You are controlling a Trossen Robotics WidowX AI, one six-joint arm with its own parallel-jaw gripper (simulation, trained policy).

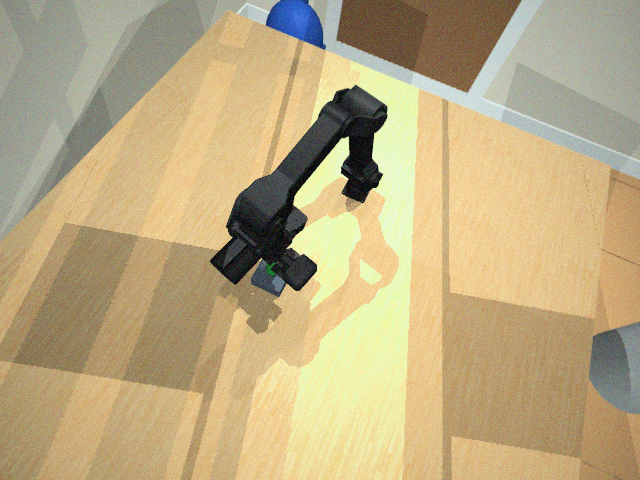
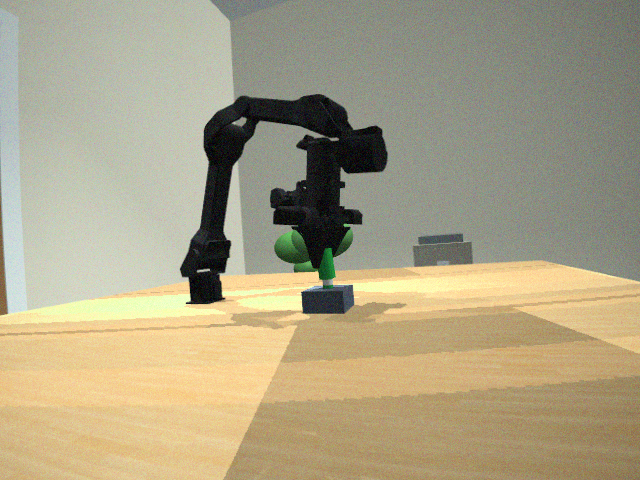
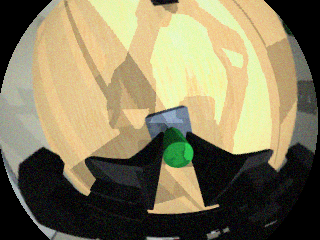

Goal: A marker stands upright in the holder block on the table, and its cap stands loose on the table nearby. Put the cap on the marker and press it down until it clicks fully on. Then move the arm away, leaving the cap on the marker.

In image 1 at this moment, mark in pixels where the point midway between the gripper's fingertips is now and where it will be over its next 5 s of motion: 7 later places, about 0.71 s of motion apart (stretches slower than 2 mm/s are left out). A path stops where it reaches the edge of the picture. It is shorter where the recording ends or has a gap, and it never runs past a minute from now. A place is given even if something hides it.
The gripper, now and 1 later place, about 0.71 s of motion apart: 276,262; 287,253
